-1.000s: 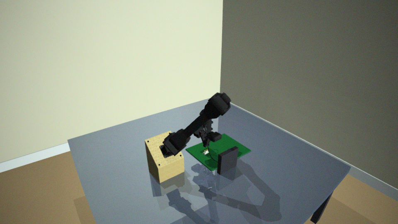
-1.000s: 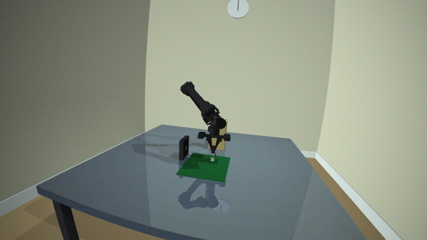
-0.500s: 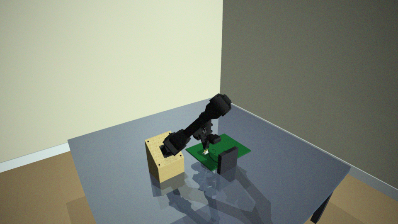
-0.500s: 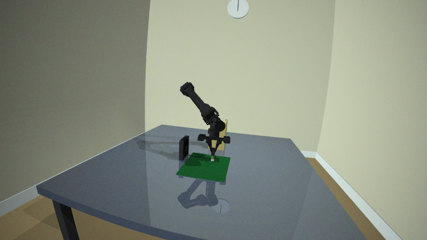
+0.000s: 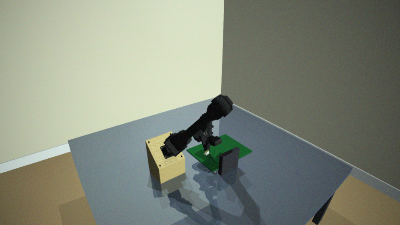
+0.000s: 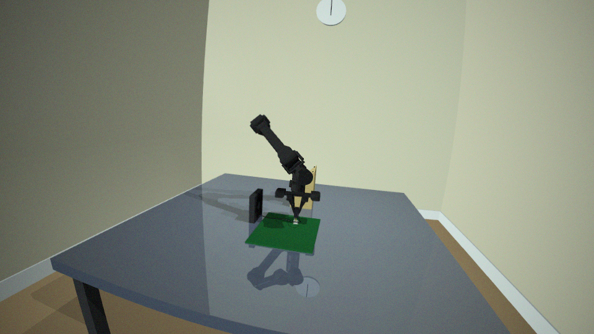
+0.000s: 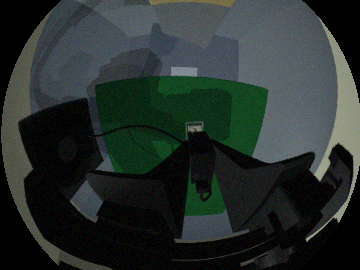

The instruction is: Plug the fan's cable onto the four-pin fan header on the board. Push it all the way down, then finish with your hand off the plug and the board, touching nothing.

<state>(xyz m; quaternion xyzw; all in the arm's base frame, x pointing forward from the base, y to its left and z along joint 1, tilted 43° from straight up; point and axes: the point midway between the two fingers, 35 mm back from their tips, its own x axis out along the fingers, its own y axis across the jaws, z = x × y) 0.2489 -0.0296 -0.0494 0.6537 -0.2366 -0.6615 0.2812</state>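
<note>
Now: gripper tip 10 mm below the dark fan plug and 10 mm short of it. The rest, counted from my gripper tip: black fan: 170 mm to the right, 20 mm above, 10 mm ahead; then green board: 90 mm ahead, 60 mm below, 20 mm to the right.
</note>
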